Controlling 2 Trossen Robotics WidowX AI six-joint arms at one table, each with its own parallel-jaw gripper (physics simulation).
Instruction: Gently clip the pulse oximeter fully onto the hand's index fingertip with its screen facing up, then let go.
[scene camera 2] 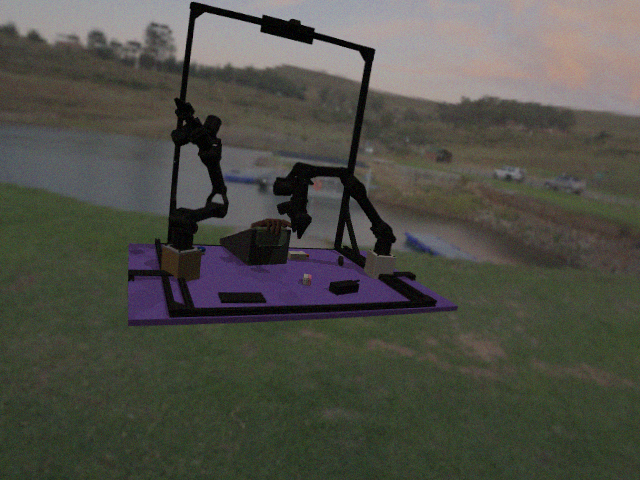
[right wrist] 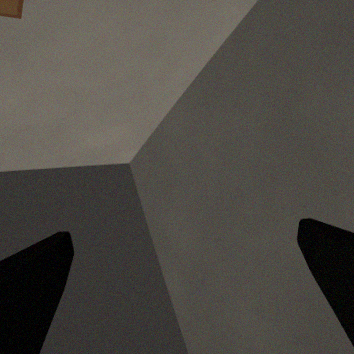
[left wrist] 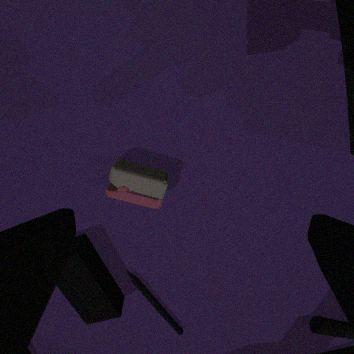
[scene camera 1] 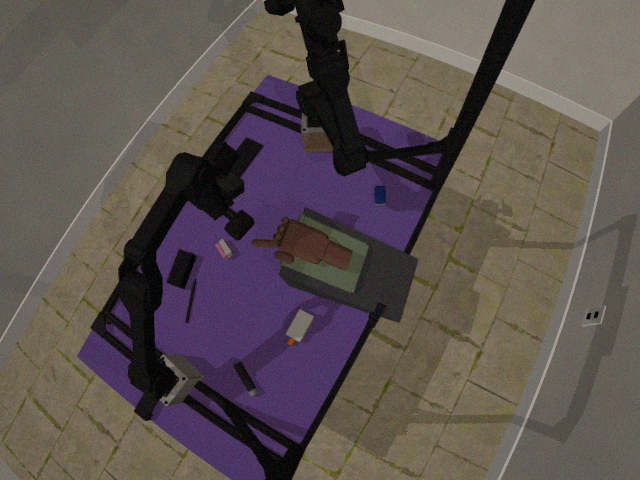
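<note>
The left gripper [scene camera 1: 228, 222] appears together with a grey slab [scene camera 1: 387, 274]. Open and with nothing in its grasp, the right gripper [scene camera 2: 179, 105] shares a view with the left gripper [scene camera 2: 296, 235]. A pulse oximeter [left wrist: 129, 181] can be seen along with the left gripper [left wrist: 194, 223]. The right gripper [right wrist: 186, 236] is visible from its own wrist, and the pulse oximeter is out of frame in the right wrist view.
</note>
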